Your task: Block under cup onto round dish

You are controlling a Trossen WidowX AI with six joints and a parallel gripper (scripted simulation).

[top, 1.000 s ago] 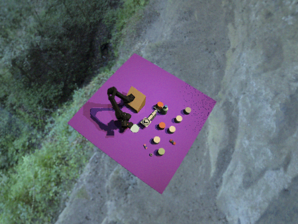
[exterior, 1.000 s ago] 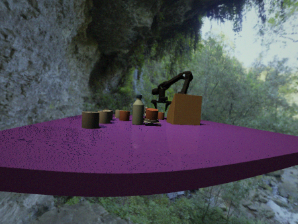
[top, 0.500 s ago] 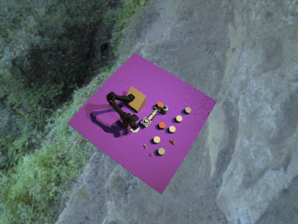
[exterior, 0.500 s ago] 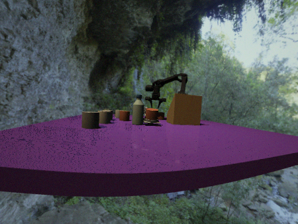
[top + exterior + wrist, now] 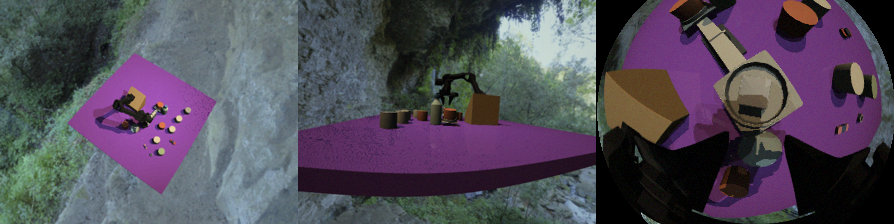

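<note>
Right now the round dish is 40 mm behind my gripper tip, 90 mm to the right of it and 120 mm below it. Round my gripper tip: grey bottle (70 mm ahead, 290 mm to the left, 10 mm below); then balance beam (160 mm to the left, 80 mm below).
</note>
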